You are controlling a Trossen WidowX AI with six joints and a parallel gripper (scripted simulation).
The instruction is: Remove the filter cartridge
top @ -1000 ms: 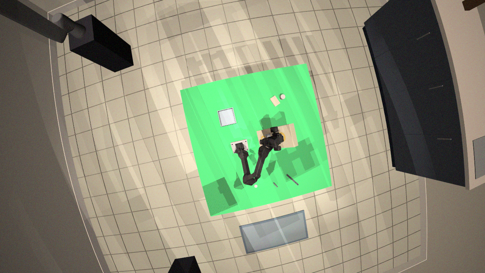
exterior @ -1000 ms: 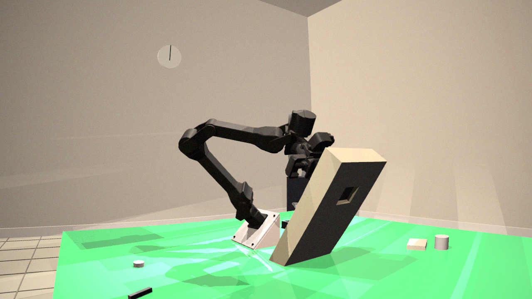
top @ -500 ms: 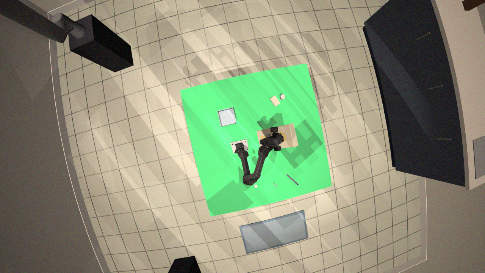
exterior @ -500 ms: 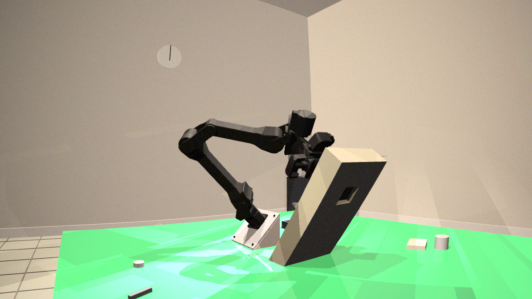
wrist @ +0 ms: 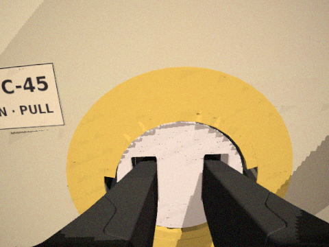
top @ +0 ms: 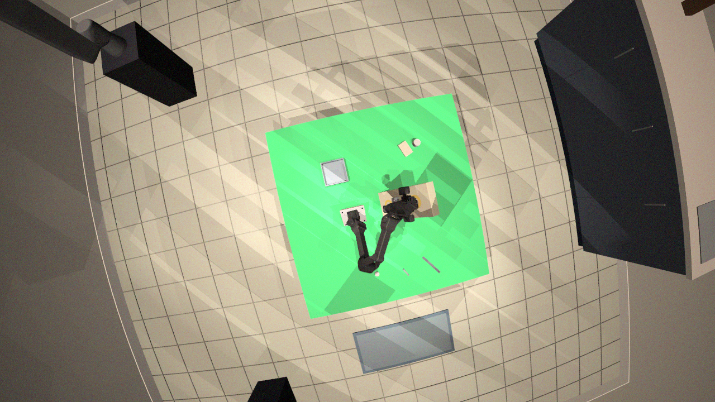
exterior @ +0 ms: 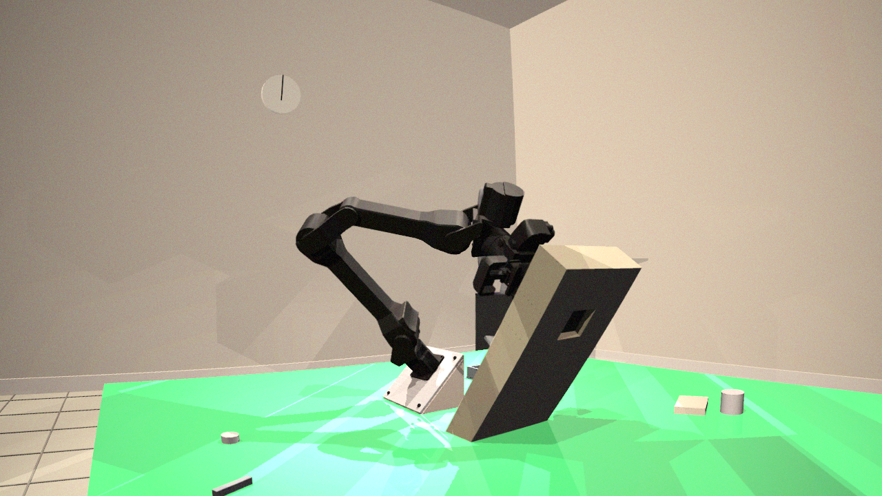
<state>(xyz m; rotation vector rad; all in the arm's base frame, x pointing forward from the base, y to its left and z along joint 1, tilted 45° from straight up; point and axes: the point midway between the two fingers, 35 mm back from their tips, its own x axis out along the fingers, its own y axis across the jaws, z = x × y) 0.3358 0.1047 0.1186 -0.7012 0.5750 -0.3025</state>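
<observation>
My gripper tip is 8 cm above the tan service panel and 4 cm past it. The rest, counted from my gripper tip: beige block: 33 cm to the left, 22 cm below, 8 cm ahead; then round white filter cartridge: 1 cm below, 1 cm ahead; then small white cylinder: 35 cm to the left, 21 cm below, 16 cm ahead.
</observation>
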